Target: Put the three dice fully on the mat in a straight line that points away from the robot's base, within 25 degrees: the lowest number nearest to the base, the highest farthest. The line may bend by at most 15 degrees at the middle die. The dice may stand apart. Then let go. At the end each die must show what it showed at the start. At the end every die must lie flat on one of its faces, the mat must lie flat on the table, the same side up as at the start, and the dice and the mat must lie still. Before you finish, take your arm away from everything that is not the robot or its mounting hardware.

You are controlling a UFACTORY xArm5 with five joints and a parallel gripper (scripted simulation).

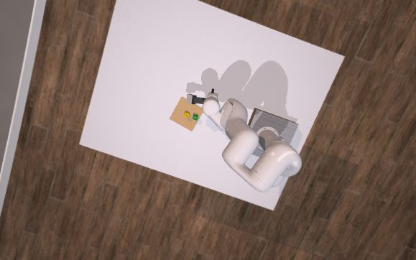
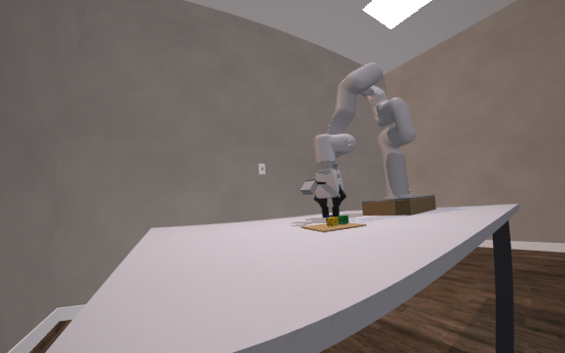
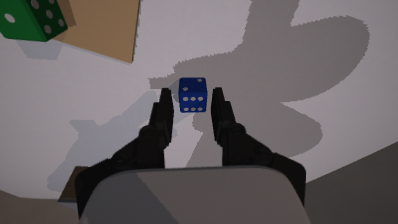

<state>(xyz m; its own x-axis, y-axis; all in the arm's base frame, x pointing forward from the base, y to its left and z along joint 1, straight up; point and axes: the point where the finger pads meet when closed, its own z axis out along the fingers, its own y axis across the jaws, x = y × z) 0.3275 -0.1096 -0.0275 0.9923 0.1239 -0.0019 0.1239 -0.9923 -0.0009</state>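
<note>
Now: hand 20 mm above the blue die. From my hand the other things lie so: tan mat: 110 mm ahead, 100 mm to the left, 30 mm below; then yellow die: 110 mm ahead, 100 mm to the left, 20 mm below; then green die: 110 mm to the left, 60 mm ahead, 20 mm below.
</note>
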